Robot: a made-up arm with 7 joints. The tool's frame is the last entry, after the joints. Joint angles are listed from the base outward.
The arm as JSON. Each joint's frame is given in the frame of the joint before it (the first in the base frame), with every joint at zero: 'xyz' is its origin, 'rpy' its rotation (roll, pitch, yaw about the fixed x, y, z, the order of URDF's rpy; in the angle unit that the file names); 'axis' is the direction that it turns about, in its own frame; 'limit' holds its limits. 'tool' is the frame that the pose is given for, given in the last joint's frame.
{
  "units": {
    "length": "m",
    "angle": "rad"
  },
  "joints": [
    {
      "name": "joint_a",
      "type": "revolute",
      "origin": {
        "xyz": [
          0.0,
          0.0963,
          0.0
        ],
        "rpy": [
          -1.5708,
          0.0,
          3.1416
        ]
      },
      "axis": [
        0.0,
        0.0,
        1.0
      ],
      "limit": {
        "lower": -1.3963,
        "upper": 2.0
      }
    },
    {
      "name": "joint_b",
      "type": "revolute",
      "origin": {
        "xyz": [
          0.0,
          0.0,
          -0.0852
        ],
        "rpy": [
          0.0,
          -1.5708,
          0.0
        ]
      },
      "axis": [
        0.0,
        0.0,
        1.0
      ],
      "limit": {
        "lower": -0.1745,
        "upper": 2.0
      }
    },
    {
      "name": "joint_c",
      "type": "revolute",
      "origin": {
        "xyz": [
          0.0,
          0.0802,
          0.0
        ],
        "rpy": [
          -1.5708,
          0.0,
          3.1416
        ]
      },
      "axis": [
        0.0,
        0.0,
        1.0
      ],
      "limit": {
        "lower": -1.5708,
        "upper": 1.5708
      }
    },
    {
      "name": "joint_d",
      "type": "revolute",
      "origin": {
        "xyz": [
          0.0,
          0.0,
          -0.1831
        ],
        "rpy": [
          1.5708,
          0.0,
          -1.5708
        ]
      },
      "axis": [
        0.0,
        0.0,
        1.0
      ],
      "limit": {
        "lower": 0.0,
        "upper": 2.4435
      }
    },
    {
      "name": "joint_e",
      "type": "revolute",
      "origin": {
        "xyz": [
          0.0,
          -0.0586,
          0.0
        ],
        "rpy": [
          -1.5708,
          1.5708,
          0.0
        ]
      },
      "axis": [
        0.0,
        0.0,
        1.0
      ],
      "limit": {
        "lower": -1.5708,
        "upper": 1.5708
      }
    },
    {
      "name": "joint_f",
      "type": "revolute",
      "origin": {
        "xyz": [
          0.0,
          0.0,
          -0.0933
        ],
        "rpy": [
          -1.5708,
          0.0,
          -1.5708
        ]
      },
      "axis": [
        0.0,
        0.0,
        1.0
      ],
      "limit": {
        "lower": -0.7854,
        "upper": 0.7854
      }
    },
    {
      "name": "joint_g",
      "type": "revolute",
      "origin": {
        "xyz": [
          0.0,
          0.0,
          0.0
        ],
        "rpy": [
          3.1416,
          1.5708,
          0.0
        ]
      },
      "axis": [
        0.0,
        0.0,
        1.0
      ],
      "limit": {
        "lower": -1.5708,
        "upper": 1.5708
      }
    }
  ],
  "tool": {
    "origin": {
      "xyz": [
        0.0,
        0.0,
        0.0
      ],
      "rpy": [
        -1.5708,
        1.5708,
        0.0
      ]
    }
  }
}
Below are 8 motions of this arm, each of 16 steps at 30 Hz.
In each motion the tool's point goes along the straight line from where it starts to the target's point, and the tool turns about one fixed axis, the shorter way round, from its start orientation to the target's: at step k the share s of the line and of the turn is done. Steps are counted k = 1, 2, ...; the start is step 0. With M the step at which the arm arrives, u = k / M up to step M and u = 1 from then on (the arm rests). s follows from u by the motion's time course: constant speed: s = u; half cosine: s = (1 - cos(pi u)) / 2; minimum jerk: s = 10 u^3 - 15 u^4 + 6 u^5.
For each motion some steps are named. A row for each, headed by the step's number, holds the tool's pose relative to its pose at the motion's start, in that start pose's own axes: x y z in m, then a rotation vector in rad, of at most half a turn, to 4 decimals.
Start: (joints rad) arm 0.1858 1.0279 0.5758 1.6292 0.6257 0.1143 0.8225
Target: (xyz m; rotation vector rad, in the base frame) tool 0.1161 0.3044 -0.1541 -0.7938 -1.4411 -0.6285
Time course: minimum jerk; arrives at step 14
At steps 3, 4, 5, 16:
3: -0.0020 -0.0125 -0.0012 -0.0335 0.0046 0.0514
4: -0.0041 -0.0259 -0.0025 -0.0698 0.0095 0.1071
5: -0.0070 -0.0442 -0.0042 -0.1189 0.0162 0.1824
16: -0.0283 -0.1793 -0.0172 -0.4825 0.0659 0.7405

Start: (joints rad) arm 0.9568 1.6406 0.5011 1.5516 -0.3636 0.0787 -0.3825
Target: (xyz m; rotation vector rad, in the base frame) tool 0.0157 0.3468 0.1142 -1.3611 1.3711 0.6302
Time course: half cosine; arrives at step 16
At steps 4, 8, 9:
4: 0.0134 0.0058 0.0058 0.0575 -0.1508 0.0777
8: 0.0457 0.0199 0.0197 0.1963 -0.5149 0.2652
9: 0.0546 0.0238 0.0235 0.2346 -0.6153 0.3170

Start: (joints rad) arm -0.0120 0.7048 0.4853 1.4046 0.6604 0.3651 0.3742
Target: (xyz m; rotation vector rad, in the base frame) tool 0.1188 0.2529 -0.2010 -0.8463 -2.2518 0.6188
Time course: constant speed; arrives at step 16
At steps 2, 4, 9, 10, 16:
2: -0.0059 -0.0204 0.0027 -0.0419 -0.1130 0.0954
4: -0.0117 -0.0407 0.0055 -0.0838 -0.2261 0.1908
9: -0.0264 -0.0916 0.0123 -0.1885 -0.5086 0.4294
10: -0.0293 -0.1018 0.0137 -0.2095 -0.5651 0.4771
16: -0.0469 -0.1629 0.0219 -0.3352 -0.9042 0.7633

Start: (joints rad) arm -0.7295 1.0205 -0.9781 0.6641 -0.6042 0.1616 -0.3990
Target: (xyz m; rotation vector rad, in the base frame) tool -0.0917 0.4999 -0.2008 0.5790 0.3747 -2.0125
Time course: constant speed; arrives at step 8
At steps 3, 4, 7, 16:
3: -0.0225 0.0093 0.0042 0.0268 0.0581 -0.0034
4: -0.0300 0.0124 0.0057 0.0357 0.0775 -0.0046
7: -0.0524 0.0217 0.0099 0.0625 0.1356 -0.0080
16: -0.0599 0.0248 0.0113 0.0714 0.1549 -0.0092

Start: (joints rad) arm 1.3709 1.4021 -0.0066 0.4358 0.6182 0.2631 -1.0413
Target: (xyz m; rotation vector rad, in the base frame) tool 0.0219 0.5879 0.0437 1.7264 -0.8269 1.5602
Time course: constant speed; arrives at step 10
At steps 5, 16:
5: 0.0084 0.0184 -0.0211 -0.0183 -0.1534 -0.1890
16: 0.0169 0.0369 -0.0423 -0.0365 -0.3067 -0.3780

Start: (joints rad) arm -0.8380 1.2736 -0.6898 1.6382 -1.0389 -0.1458 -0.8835
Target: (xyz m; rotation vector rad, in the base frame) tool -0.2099 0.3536 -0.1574 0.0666 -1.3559 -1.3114
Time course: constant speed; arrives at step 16
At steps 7, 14, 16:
7: 0.0689 -0.0137 0.0299 0.0924 0.0742 0.2494
14: 0.1377 -0.0275 0.0598 0.1847 0.1483 0.4988
16: 0.1574 -0.0314 0.0684 0.2111 0.1695 0.5701

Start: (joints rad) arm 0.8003 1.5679 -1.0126 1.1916 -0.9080 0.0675 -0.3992
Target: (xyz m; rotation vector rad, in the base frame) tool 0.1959 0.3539 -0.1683 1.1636 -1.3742 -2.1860
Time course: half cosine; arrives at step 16
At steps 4, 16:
4: 0.0295 0.0070 -0.0048 0.0454 -0.1103 0.0589
16: 0.2013 0.0475 -0.0327 0.3103 -0.7534 0.4021

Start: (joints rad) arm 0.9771 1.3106 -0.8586 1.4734 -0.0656 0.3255 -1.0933
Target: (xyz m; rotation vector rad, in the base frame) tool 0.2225 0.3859 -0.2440 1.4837 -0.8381 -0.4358
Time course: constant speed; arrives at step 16
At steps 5, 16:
5: 0.0029 -0.0297 0.0645 -0.2948 0.1528 -0.0768
16: 0.0094 -0.0950 0.2063 -0.9432 0.4888 -0.2457

